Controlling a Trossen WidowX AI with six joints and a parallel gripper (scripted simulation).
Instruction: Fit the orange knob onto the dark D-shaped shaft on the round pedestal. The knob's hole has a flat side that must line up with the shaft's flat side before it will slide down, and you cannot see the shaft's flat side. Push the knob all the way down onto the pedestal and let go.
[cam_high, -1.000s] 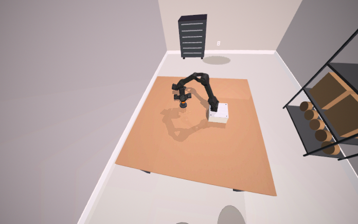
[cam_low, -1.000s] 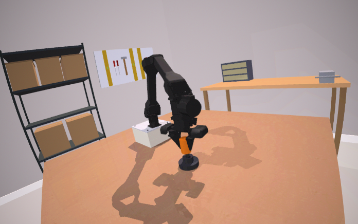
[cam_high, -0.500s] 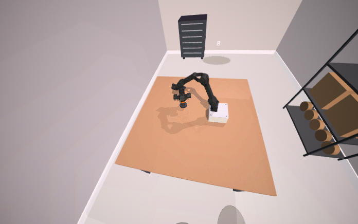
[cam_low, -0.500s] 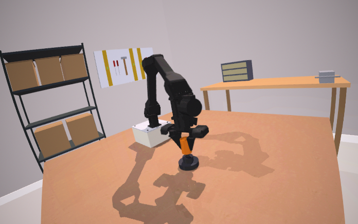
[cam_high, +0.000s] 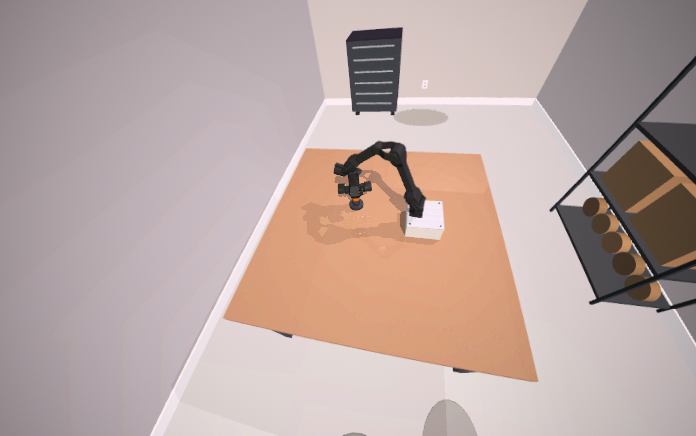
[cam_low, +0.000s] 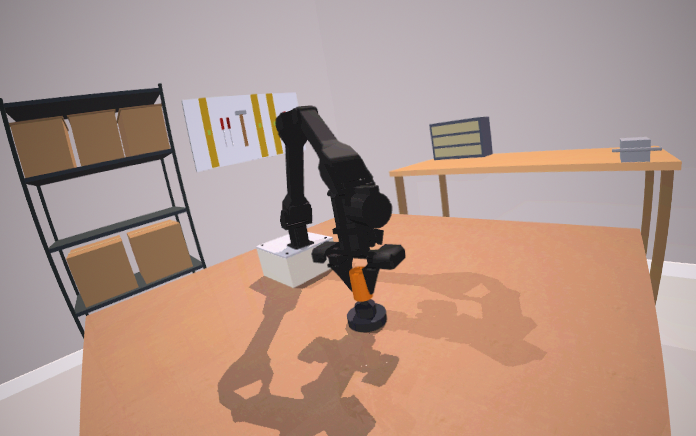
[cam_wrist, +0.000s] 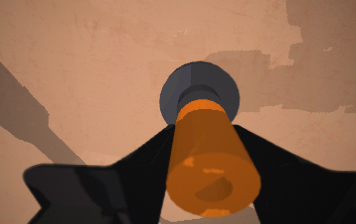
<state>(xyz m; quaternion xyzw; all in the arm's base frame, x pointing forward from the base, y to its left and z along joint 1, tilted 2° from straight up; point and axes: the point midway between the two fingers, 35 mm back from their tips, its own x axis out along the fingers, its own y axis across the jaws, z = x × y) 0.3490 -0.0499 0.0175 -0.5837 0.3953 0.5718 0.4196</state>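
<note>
The orange knob is 20 mm above my gripper tip. Also, from my gripper tip: dark round pedestal (40 mm below).
</note>
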